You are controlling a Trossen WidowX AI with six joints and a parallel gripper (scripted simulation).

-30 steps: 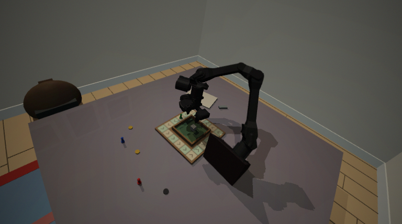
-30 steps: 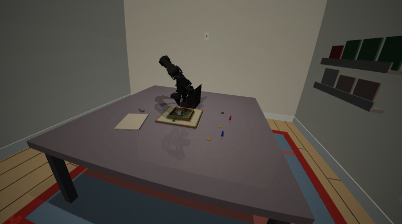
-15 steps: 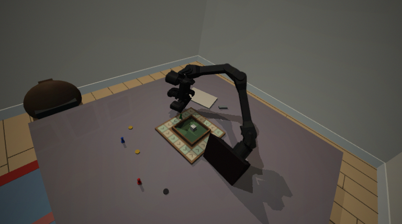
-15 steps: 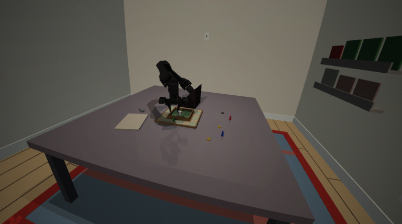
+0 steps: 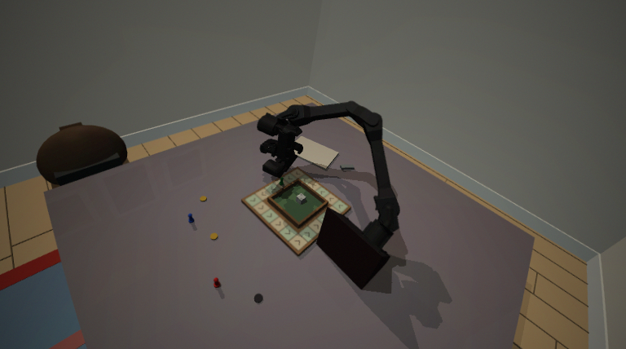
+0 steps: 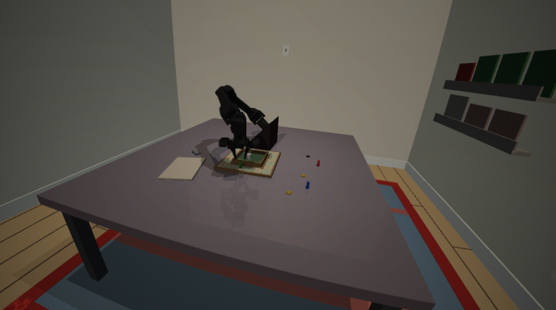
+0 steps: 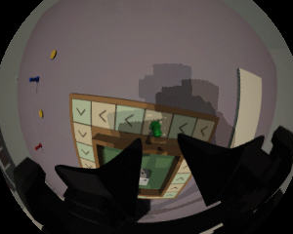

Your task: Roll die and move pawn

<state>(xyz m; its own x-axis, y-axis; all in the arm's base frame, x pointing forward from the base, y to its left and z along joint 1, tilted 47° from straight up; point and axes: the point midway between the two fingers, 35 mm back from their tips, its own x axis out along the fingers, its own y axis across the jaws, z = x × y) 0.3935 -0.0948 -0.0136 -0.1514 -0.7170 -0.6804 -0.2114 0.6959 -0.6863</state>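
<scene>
Now: the green pawn 3 cm below my gripper tip. Also, from my gripper tip: beige card (5 cm ahead, 27 cm to the right, 6 cm below); white die (11 cm behind, 1 cm to the left, 3 cm below); green dice tray (11 cm behind, 3 cm to the left, 5 cm below).
</scene>
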